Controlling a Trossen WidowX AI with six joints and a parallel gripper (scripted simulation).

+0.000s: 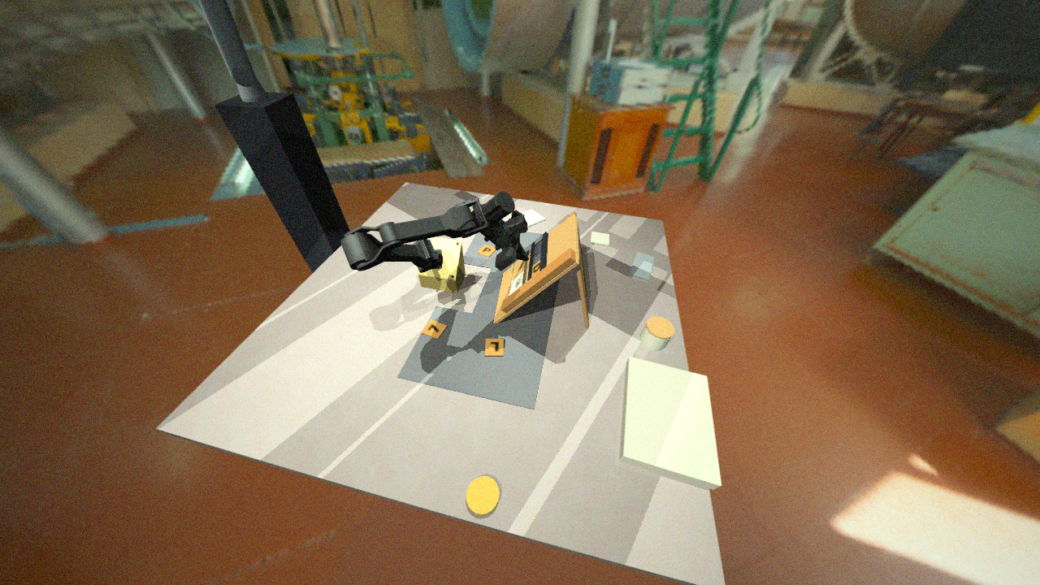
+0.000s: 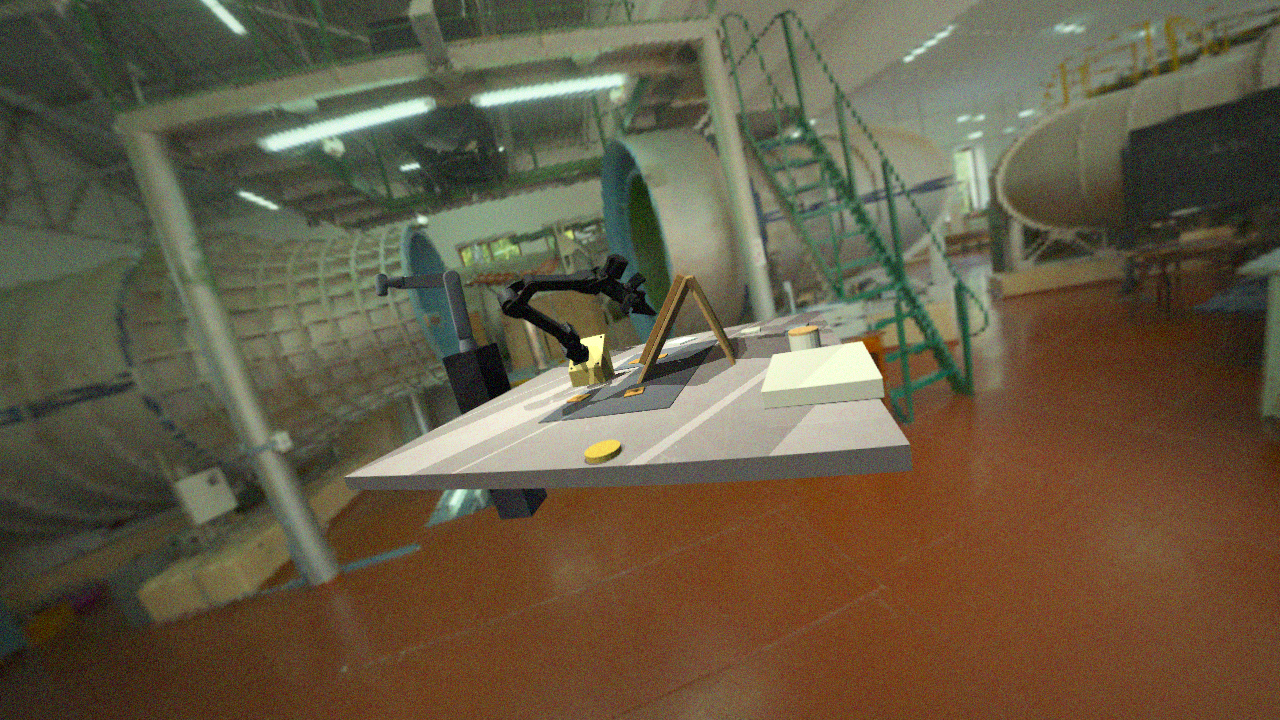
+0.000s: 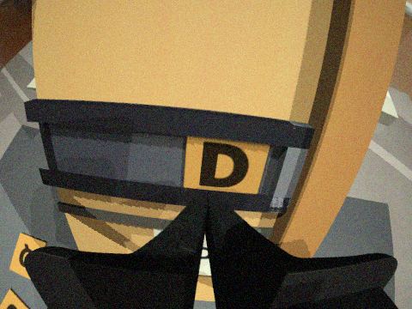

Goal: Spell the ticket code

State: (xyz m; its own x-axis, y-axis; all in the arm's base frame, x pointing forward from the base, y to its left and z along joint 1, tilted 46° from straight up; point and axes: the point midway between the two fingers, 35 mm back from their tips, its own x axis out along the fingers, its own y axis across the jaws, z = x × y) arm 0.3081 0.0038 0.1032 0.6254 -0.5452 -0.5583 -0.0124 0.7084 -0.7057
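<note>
Now: gripper tip 10 cm above the white ticket and 3 cm past it. Round my gripper tip: mat: 19 cm below, 12 cm behind, 4 cm to the left; then cream block: 38 cm ahead, 37 cm to the right, 17 cm below; then yellow disc: 58 cm to the right, 18 cm below, 6 cm behind.
</note>
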